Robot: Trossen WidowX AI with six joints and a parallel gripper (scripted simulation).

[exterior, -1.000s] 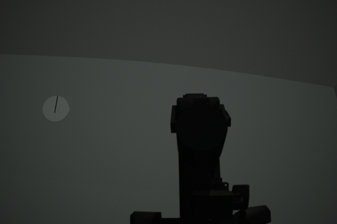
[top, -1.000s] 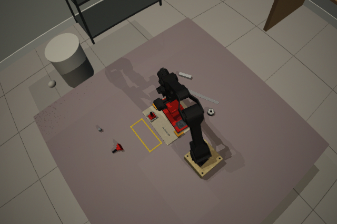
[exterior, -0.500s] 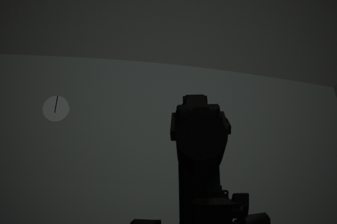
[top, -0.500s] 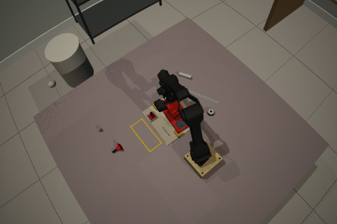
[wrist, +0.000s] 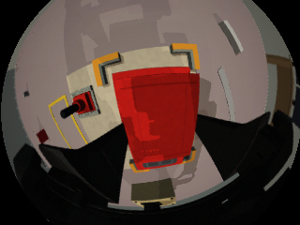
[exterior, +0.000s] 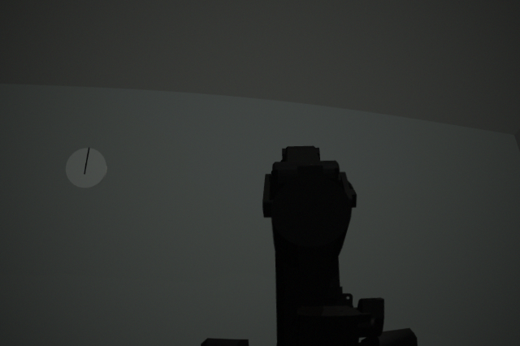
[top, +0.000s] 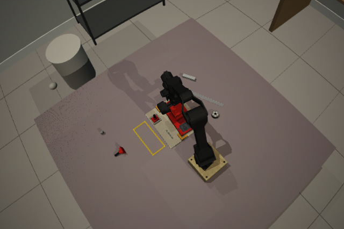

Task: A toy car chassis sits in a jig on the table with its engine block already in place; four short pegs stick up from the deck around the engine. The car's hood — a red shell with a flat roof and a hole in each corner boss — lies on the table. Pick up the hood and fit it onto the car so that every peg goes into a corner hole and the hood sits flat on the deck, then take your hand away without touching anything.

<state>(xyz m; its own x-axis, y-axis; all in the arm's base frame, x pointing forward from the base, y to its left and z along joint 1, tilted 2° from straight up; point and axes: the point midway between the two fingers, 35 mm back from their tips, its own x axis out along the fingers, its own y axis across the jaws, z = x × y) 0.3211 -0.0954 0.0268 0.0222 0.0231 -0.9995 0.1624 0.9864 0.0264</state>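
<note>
Now: the grey engine block 3 cm below my gripper tip. From my gripper tip the other things lie so: small wheel 16 cm behind, 15 cm to the right, 5 cm below; thin grey strip 19 cm to the right, 6 cm below, 6 cm behind; red hood 1 cm above.
</note>
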